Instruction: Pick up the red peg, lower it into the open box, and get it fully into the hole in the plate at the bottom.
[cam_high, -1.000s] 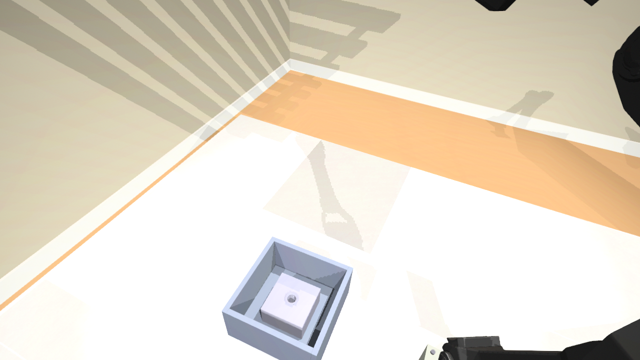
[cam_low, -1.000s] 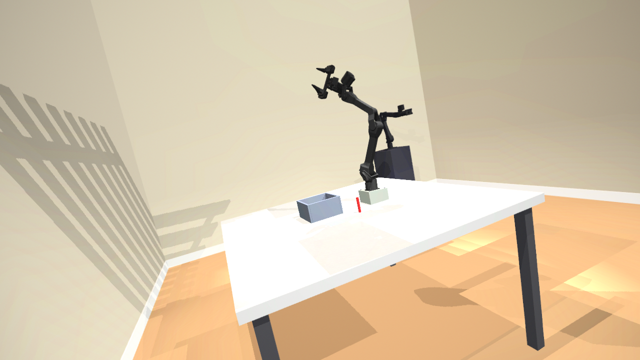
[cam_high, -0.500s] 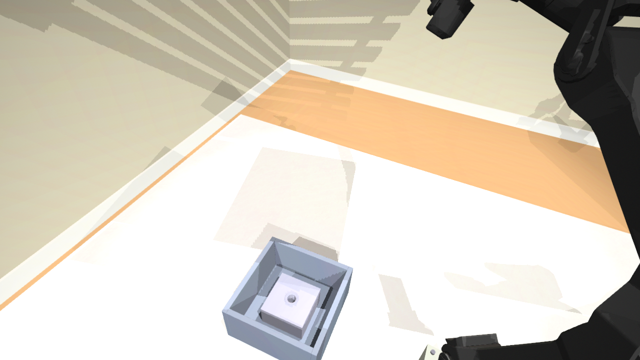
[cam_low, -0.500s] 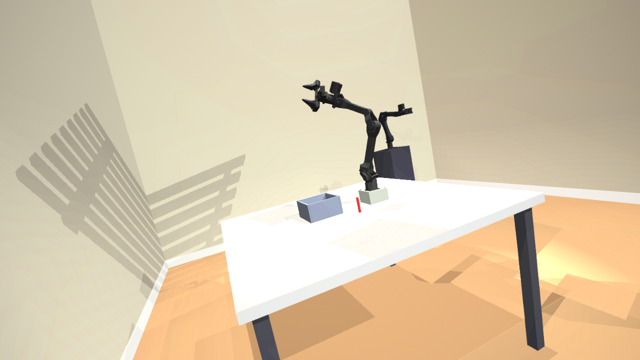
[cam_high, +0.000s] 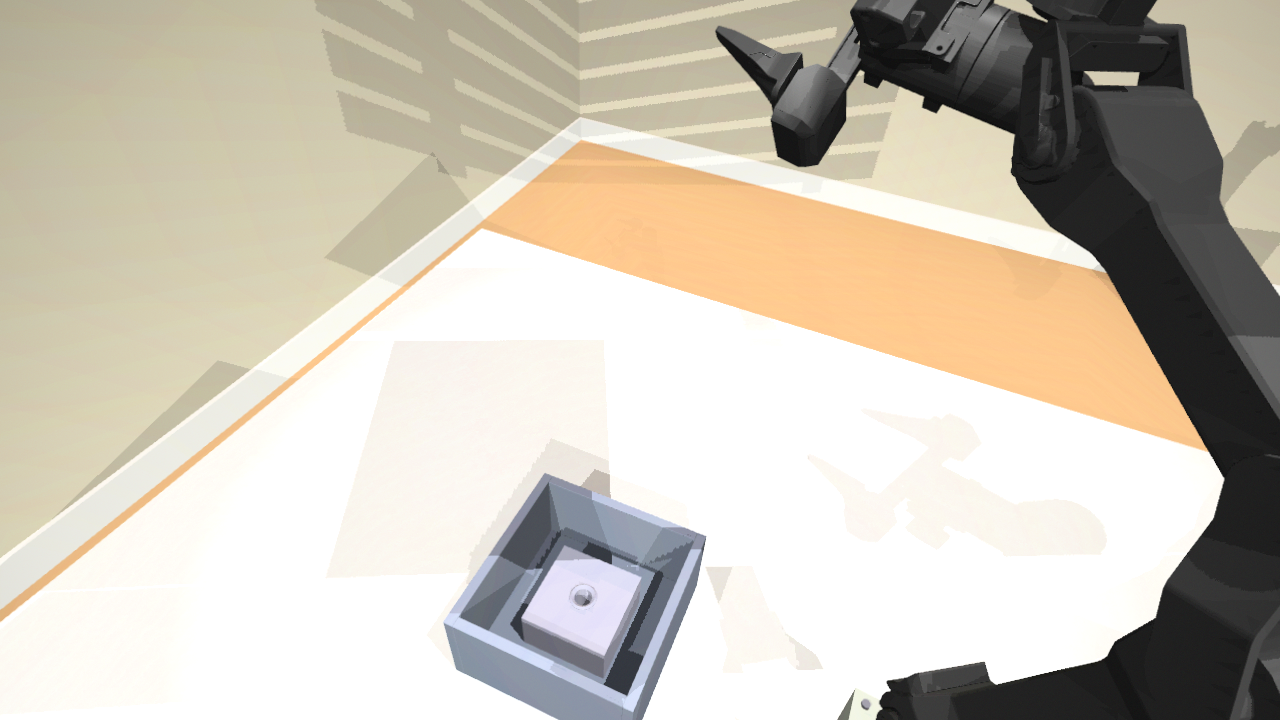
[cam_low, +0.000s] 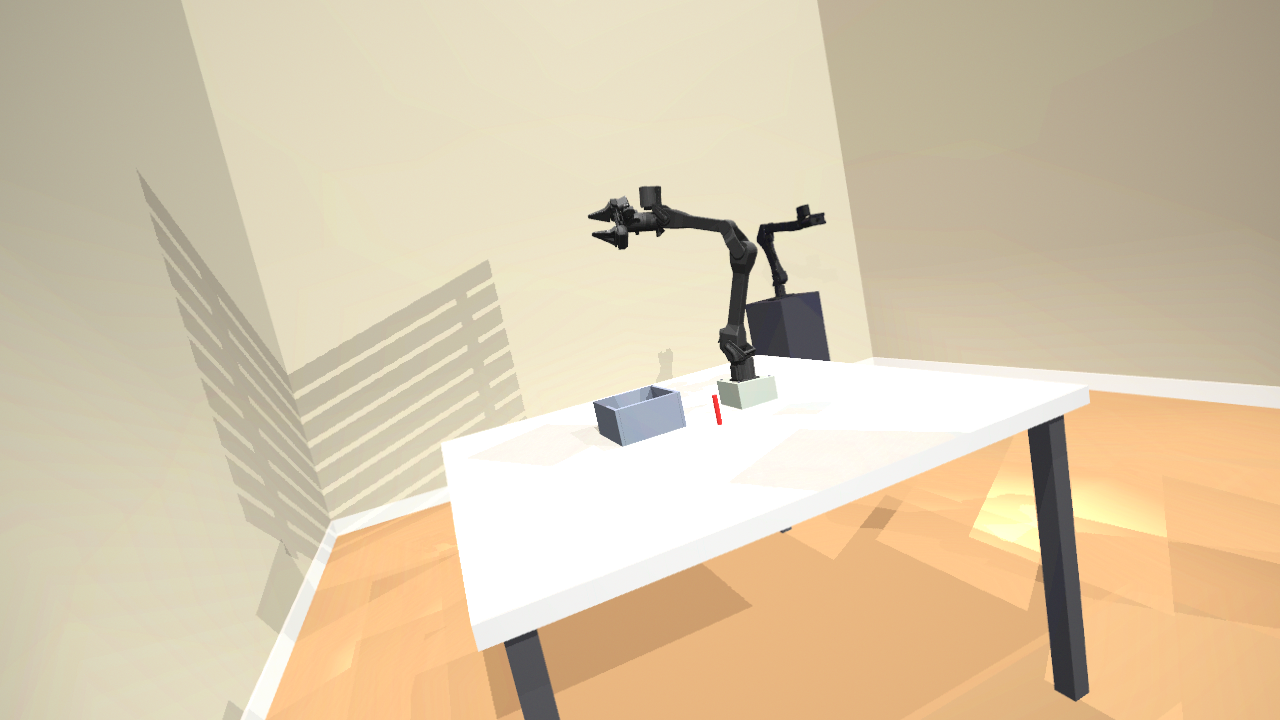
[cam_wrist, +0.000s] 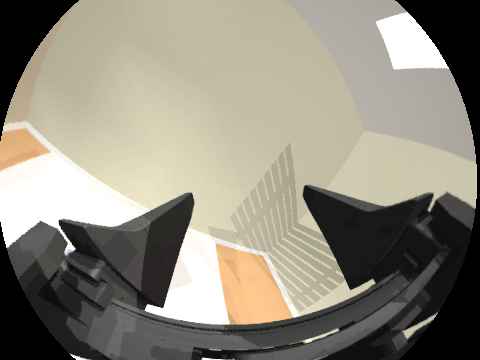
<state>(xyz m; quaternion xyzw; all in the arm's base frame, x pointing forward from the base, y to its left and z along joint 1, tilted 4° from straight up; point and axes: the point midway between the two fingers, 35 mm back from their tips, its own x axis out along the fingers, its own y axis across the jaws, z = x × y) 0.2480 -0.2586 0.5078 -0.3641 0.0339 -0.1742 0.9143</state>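
My gripper tip is now 560 mm above the red peg, 360 mm to the right of it and 70 mm past it. Also, from my gripper tip: grey-blue box: 570 mm below, 170 mm to the left, 60 mm ahead; pale plate: 550 mm below, 170 mm to the left, 60 mm ahead.
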